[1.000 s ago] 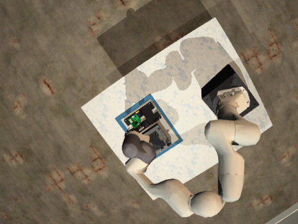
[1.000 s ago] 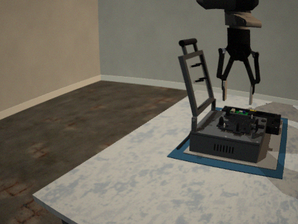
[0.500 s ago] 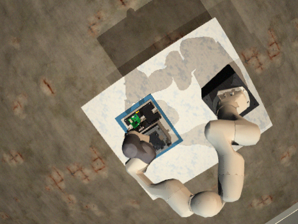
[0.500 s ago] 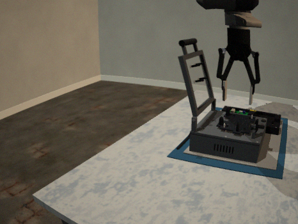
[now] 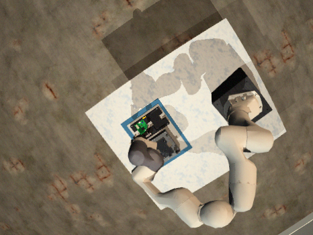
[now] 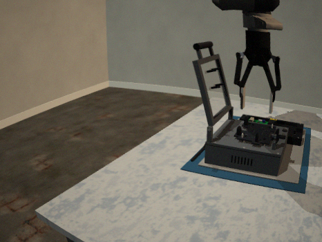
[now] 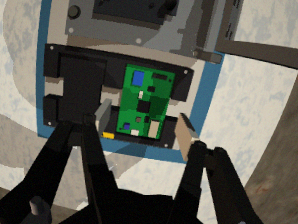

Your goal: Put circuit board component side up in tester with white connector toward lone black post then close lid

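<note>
Now: hand 7 cm above the green circuit board. Also, from my hand: tester nest 6 cm behind, 17 cm to the left, 2 cm below; then tester lid 6 cm ahead, 18 cm to the left, 9 cm above.
</note>
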